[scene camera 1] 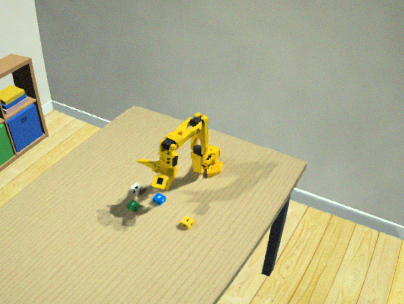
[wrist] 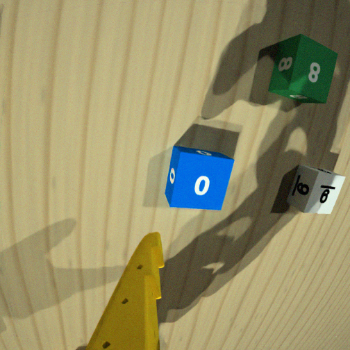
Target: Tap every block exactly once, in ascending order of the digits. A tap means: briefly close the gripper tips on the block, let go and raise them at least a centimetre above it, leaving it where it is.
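A blue block (scene camera 1: 159, 199) (wrist: 200, 179) marked 0 stands on the table. A green block (scene camera 1: 133, 205) (wrist: 305, 70) marked 8 and a white block (scene camera 1: 136, 188) (wrist: 317, 190) stand near it; the white one has a barred digit, 6 or 9, I cannot tell which. A yellow block (scene camera 1: 187, 222) stands apart toward the right front, its digit too small to read. My gripper (scene camera 1: 148, 173) is fully open and empty, raised above the table behind the blue block. In the wrist view the notched fixed jaw (wrist: 137, 290) shows below the blue block, with the moving jaw out of the picture.
The wooden table (scene camera 1: 65, 210) carries the yellow arm's base (scene camera 1: 207, 162) behind the blocks. The arm's shadow falls over the green and white blocks' area. A shelf unit (scene camera 1: 39, 100) stands on the floor at the far left, away from the table.
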